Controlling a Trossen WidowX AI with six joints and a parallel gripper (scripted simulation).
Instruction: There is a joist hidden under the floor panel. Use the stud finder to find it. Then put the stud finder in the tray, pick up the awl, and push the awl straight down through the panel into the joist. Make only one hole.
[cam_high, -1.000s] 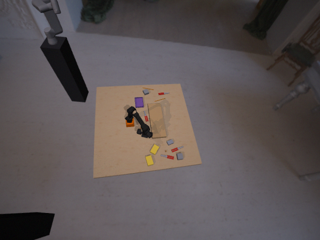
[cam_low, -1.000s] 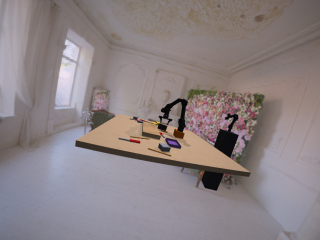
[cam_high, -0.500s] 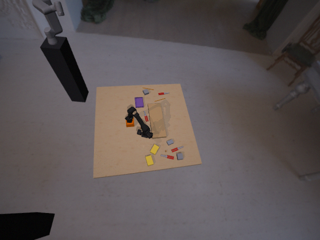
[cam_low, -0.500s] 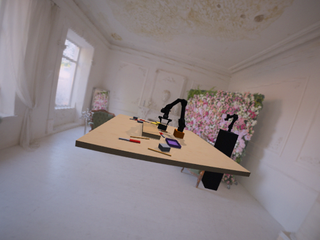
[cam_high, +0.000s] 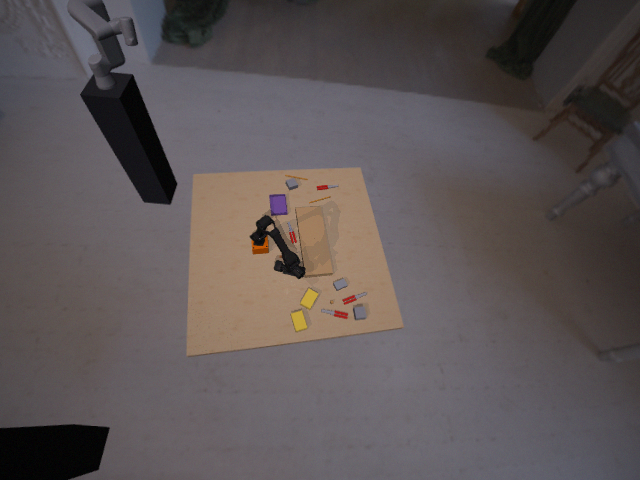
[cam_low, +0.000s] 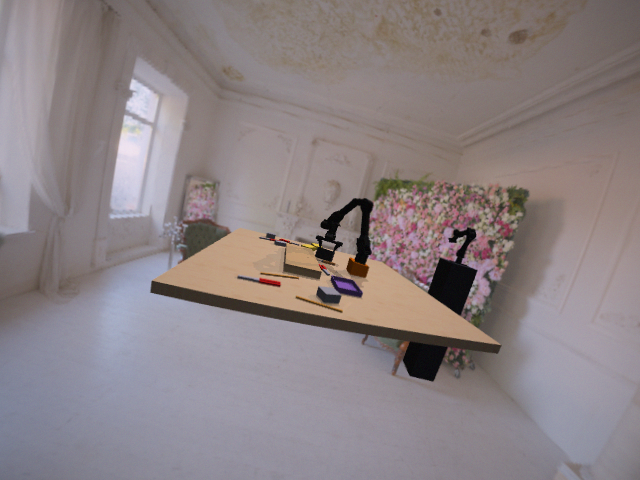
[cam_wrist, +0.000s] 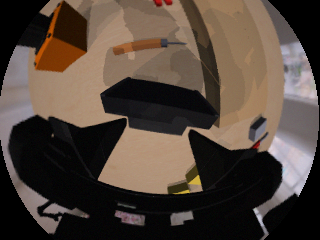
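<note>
Right now the stud finder is 20 mm below my gripper tip, 20 mm behind it and 10 mm to the left of it. Round my gripper tip: purple tray: 530 mm to the left, 120 mm behind, 30 mm below; then awl: 130 mm to the left, 30 mm below.
</note>
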